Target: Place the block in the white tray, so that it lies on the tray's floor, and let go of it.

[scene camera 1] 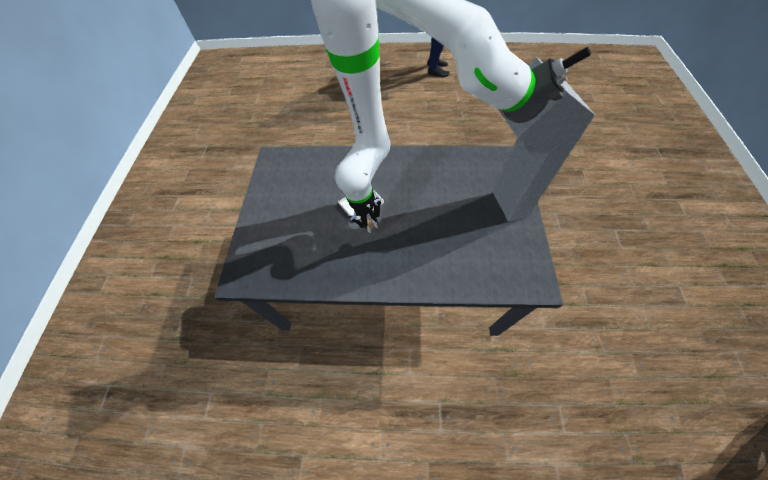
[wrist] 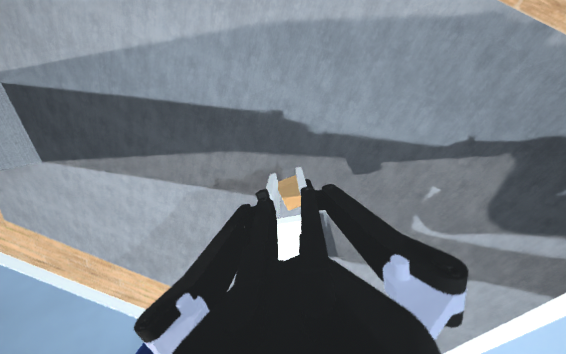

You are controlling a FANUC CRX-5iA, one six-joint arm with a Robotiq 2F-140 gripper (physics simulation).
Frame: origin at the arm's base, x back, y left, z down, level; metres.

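Seen in the pictures: gripper, fingertip midpoint: [scene camera 1: 371, 227] [wrist: 287, 179]; arm's base at its link origin: [scene camera 1: 526, 97].
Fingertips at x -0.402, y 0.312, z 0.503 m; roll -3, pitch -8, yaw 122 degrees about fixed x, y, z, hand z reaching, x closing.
Note:
Pixels of each thing's top centre, then the offset from my fingertips to it. Level surfaces: height alone.
- small orange-tan block at its top centre: [wrist: 290, 197] [scene camera 1: 368, 222] dx -0.014, dy -0.006, dz -0.023 m
- white tray at its top centre: [wrist: 285, 247] [scene camera 1: 361, 201] dx -0.129, dy -0.158, dz +0.077 m
- dark grey table at its surface level: dz +0.097 m
My gripper [scene camera 1: 370, 224] [wrist: 287, 179] is shut on the small orange-tan block [scene camera 1: 371, 225] [wrist: 290, 192], which sits between the light fingertips, tilted in the wrist view. The white tray [scene camera 1: 343, 204] [wrist: 288, 241] is on the table, largely hidden behind the gripper and wrist in the scene view. In the wrist view its white surface shows between the black fingers, just below the block in the picture, and part of it shows right of the fingers. How high the block is above the table, and whether any of it is over the tray, I cannot tell.
The dark grey table [scene camera 1: 453, 271] [wrist: 350, 65] carries the arm's grey pedestal [scene camera 1: 543, 152] [wrist: 15, 132] at its right side in the scene view. Shadows of the arm cross the table top. A person's legs [scene camera 1: 435, 55] show on the floor behind the table.

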